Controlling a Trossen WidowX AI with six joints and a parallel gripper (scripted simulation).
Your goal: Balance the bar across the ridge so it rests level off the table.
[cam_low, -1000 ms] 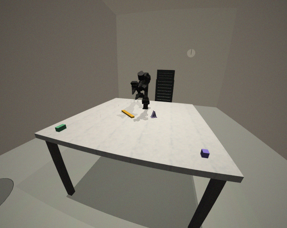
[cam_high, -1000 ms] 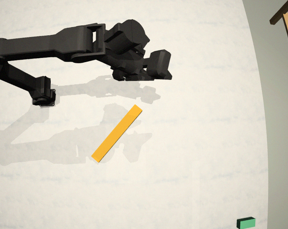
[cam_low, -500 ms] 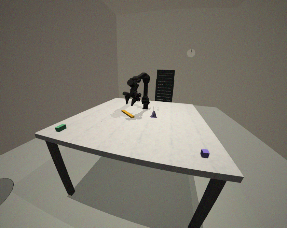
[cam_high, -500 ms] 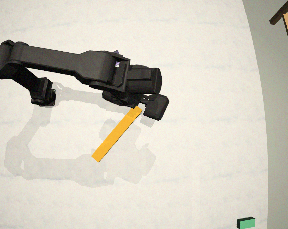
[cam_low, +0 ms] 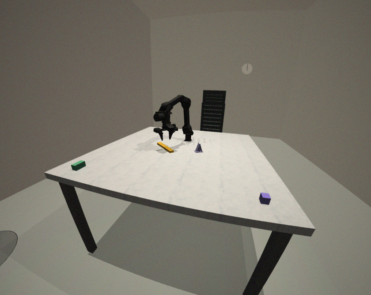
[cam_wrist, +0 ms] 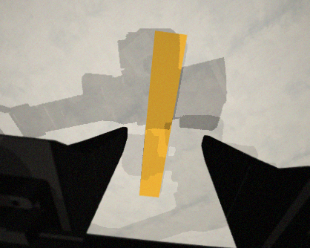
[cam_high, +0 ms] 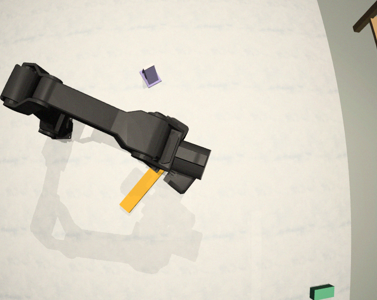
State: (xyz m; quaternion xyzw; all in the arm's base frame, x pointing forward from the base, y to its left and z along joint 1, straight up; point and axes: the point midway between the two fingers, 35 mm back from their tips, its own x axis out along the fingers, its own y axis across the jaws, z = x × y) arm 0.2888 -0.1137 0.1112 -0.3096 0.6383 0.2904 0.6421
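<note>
Now: gripper tip 20 mm past the orange bar, 20 mm to the left of it and 70 mm above it. Also, from my gripper tip: purple cube 450 mm ahead, 610 mm to the left, 60 mm below; then green block 450 mm ahead, 390 mm to the right, 60 mm below.
</note>
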